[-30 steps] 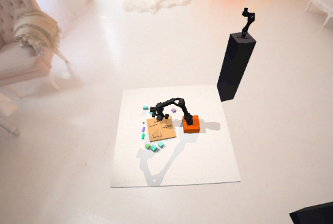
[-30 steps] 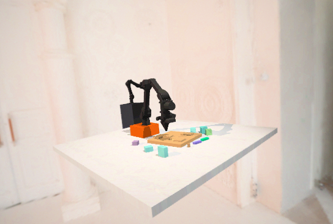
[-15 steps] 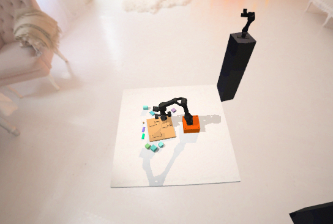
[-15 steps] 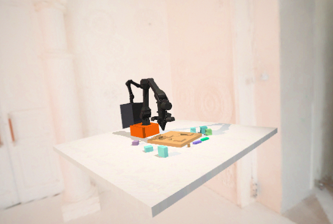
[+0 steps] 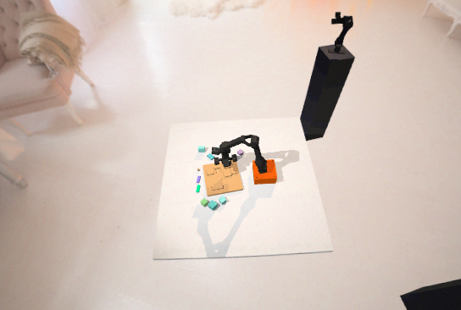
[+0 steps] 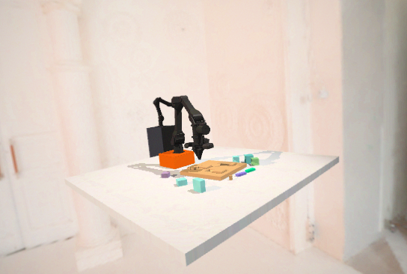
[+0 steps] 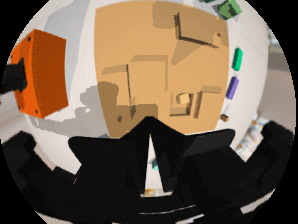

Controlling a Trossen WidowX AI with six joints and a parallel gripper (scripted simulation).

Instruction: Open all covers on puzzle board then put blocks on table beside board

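Now: gripper tip 7 cm to the right of the tan puzzle board, 6 cm above it and 5 cm short of it. From my gripper tip the other things lie so: purple bar 25 cm ahead, 8 cm below, 3 cm to the left; green bar 27 cm ahead, 12 cm to the left, 8 cm below; purple block 16 cm behind, 14 cm to the right, 7 cm below.
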